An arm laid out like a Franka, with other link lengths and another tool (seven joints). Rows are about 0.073 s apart.
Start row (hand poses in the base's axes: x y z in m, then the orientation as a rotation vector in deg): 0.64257, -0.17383, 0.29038, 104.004, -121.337, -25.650
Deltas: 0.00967, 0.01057, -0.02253, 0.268, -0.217, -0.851; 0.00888, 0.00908, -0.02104, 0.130, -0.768, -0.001; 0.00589, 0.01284, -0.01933, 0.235, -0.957, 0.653; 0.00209, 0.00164, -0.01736, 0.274, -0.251, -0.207; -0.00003, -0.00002, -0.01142, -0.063, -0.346, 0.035; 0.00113, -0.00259, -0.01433, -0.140, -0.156, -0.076; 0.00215, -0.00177, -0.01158, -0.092, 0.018, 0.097
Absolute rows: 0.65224, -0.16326, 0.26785, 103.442, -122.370, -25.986; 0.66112, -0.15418, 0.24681, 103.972, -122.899, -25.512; 0.66701, -0.14134, 0.22748, 105.322, -122.909, -24.848; 0.66910, -0.13970, 0.21012, 105.413, -123.328, -25.001; 0.66907, -0.13972, 0.19870, 105.623, -123.507, -24.634; 0.67020, -0.14231, 0.18437, 105.567, -123.661, -24.359; 0.67235, -0.14408, 0.17279, 105.605, -123.535, -24.247
